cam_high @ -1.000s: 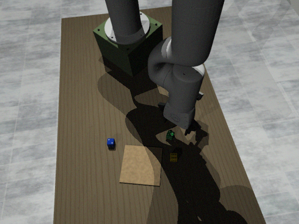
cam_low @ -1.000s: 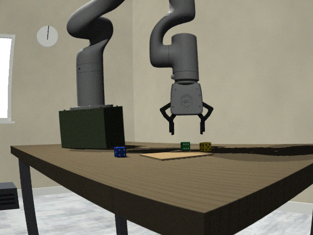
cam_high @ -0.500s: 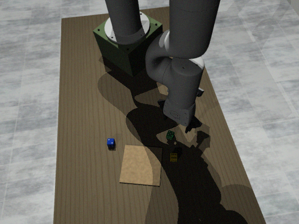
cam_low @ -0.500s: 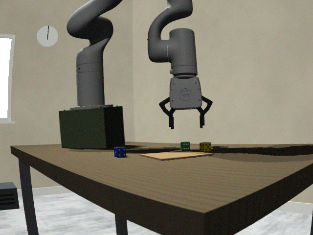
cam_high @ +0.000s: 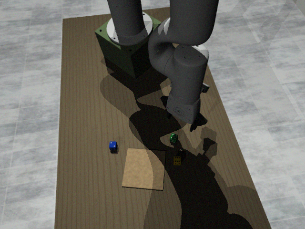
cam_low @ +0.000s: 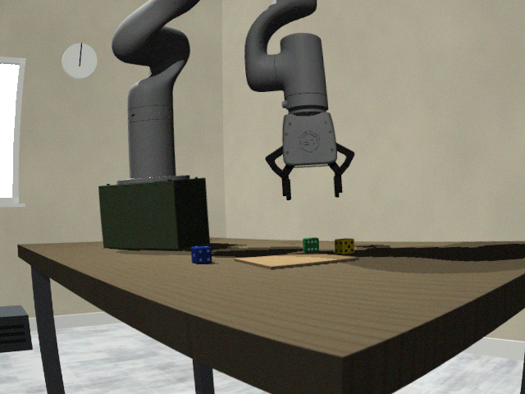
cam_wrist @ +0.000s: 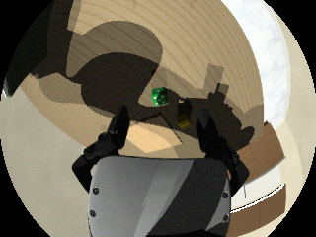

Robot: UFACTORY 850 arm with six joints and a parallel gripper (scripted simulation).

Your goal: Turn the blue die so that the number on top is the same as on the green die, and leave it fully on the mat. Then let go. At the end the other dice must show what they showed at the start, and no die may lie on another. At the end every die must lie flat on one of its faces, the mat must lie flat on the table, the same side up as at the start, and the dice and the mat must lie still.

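My hand is 250 mm to the left of the blue die, 90 mm above it and 40 mm short of it. The rest, counted from my hand: tan mat 130 mm to the right, 130 mm ahead, 100 mm below; then yellow die 110 mm ahead, 90 mm below, 20 mm to the right; then green die 90 mm below, 20 mm to the right, 20 mm ahead.
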